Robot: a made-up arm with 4 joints.
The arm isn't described. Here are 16 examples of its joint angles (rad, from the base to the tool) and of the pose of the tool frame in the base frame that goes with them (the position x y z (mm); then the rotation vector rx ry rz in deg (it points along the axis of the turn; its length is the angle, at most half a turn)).
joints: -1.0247 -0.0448 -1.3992 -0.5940
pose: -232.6 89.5 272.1 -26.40 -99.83 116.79
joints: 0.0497 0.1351 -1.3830 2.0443
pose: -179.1 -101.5 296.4 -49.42 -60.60 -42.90
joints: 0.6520 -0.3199 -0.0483 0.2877
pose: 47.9 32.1 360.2 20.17 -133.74 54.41
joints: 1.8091 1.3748 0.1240 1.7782
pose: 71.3 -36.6 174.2 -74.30 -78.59 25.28
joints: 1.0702 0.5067 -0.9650 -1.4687
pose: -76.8 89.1 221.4 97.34 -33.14 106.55
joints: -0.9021 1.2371 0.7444 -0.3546
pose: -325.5 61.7 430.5 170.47 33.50 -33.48
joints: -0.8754 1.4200 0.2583 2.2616
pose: -365.6 -22.1 257.1 44.35 58.45 81.34
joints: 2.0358 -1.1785 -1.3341 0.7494
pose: -81.3 100.2 83.4 111.35 9.25 12.02
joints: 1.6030 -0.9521 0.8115 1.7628
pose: 106.8 37.2 63.6 26.48 -58.03 -85.05
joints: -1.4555 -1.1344 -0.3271 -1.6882
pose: -253.6 79.3 183.0 58.62 -40.87 -105.51
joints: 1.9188 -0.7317 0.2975 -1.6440
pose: -35.1 129.8 151.8 -80.34 107.57 -83.07
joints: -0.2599 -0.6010 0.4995 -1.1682
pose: -191.5 99.7 395.0 55.20 60.26 -95.92
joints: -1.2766 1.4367 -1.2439 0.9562
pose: -321.0 -15.0 209.0 -58.86 -107.02 -107.72
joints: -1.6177 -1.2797 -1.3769 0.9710
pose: -282.5 60.6 277.8 -57.46 -132.41 94.55
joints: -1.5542 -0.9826 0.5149 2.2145
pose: -372.8 39.4 336.3 -73.20 119.83 0.58
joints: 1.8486 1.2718 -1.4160 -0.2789
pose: -68.0 53.1 75.0 28.22 22.58 41.89
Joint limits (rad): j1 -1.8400..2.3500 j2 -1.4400..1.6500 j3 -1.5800..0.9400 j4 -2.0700..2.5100
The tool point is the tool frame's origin. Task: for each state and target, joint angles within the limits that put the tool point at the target. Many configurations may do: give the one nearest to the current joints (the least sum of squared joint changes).
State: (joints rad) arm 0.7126 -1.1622 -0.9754 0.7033
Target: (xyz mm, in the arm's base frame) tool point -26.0 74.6 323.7
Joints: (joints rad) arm 0.5486 -1.3415 -0.8073 0.5525
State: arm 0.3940 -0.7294 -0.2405 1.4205
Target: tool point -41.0 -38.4 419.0
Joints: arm 0.0488 -0.6124 -0.0410 1.3398
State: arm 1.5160 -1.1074 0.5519 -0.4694
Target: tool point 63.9 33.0 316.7
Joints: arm 1.2710 -1.4400 0.5915 -0.6444
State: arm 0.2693 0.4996 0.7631 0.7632
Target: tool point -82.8 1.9 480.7
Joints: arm 0.2250 0.5272 0.6157 0.3714
